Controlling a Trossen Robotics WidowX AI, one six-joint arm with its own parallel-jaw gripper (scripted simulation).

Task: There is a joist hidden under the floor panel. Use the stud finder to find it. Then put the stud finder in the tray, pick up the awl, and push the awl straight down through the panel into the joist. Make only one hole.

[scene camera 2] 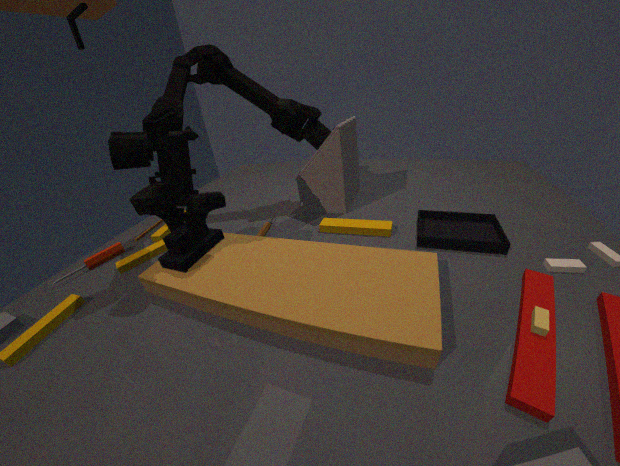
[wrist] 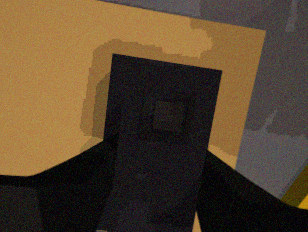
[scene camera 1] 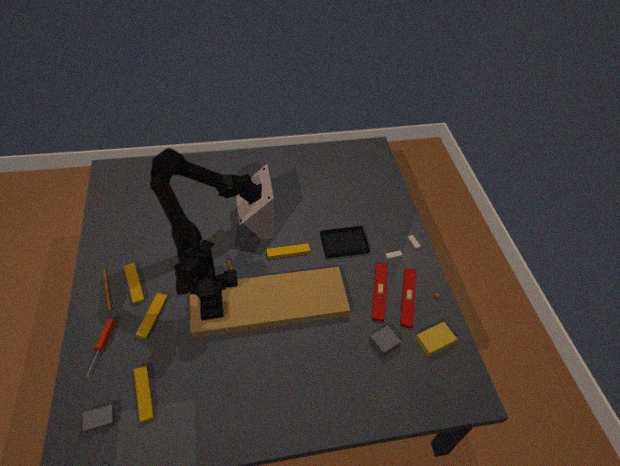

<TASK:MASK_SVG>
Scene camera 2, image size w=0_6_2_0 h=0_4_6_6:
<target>gripper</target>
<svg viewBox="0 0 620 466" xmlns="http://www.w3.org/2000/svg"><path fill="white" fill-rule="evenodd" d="M159 166L159 171L155 172L155 176L148 178L150 184L137 192L129 200L139 216L159 216L168 226L170 232L184 224L185 220L192 246L198 245L199 236L209 212L226 207L224 194L221 191L199 194L198 190L194 190L192 174L196 174L196 170L191 169L190 163Z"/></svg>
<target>stud finder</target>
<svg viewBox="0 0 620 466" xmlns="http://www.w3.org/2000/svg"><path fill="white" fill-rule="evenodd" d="M222 230L208 228L205 221L199 236L198 245L192 246L186 223L180 225L163 238L168 252L158 258L160 265L173 271L187 273L192 265L199 261L211 248L216 246L219 241L224 239Z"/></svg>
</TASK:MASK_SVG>
